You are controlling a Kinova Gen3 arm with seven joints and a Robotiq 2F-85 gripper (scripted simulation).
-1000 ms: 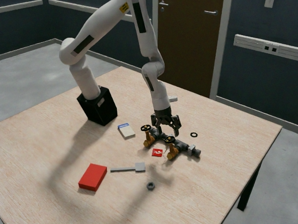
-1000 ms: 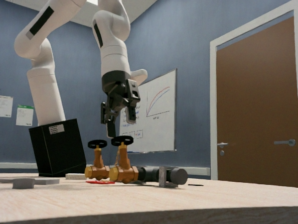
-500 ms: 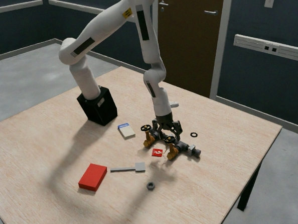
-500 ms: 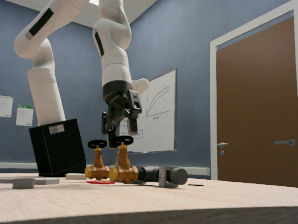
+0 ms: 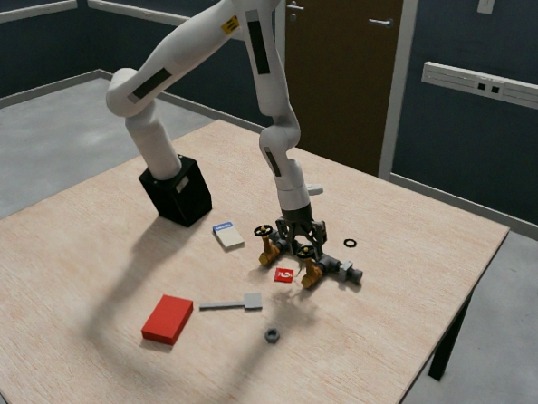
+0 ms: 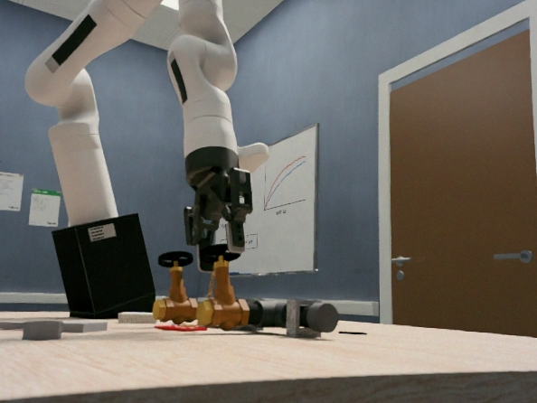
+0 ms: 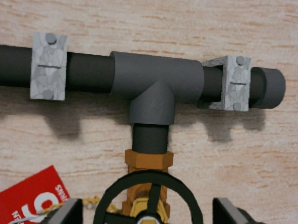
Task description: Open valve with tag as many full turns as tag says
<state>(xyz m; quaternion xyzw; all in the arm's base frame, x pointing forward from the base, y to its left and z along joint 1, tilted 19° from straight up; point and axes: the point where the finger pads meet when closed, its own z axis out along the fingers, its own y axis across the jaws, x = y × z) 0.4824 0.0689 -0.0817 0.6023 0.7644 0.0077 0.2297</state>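
Right now my hand is 6 cm past the red tag, 3 cm to the left of it and 10 cm above it. Also, from my hand: red block: 13 cm behind, 35 cm to the right, 8 cm below; white card box: 29 cm behind, 3 cm to the right, 9 cm below; grey t-shaped tool: 6 cm behind, 19 cm to the right, 9 cm below.
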